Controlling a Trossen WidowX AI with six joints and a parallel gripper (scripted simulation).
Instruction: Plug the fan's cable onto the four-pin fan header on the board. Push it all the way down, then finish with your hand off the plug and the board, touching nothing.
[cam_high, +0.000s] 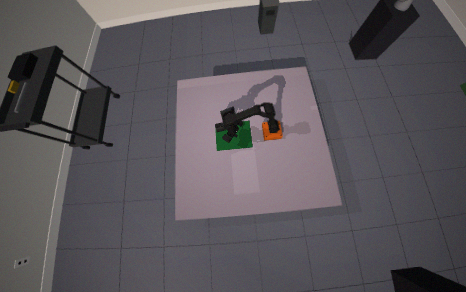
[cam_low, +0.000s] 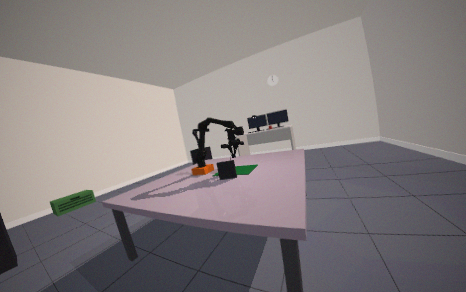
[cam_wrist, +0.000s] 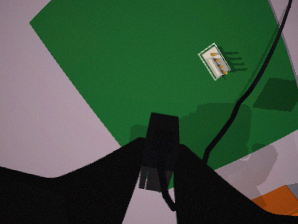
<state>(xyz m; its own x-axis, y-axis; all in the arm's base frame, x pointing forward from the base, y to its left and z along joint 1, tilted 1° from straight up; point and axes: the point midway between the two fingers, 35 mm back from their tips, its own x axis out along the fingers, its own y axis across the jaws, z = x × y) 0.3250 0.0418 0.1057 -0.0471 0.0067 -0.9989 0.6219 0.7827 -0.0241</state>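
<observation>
The board is 10 mm ahead of my gripper tip, 30 mm to the right of it and 130 mm below it. Round my gripper tip: fan cable plug 10 mm behind, 10 mm to the left, 10 mm below; black fan 40 mm ahead, 210 mm to the right, 60 mm below.
</observation>
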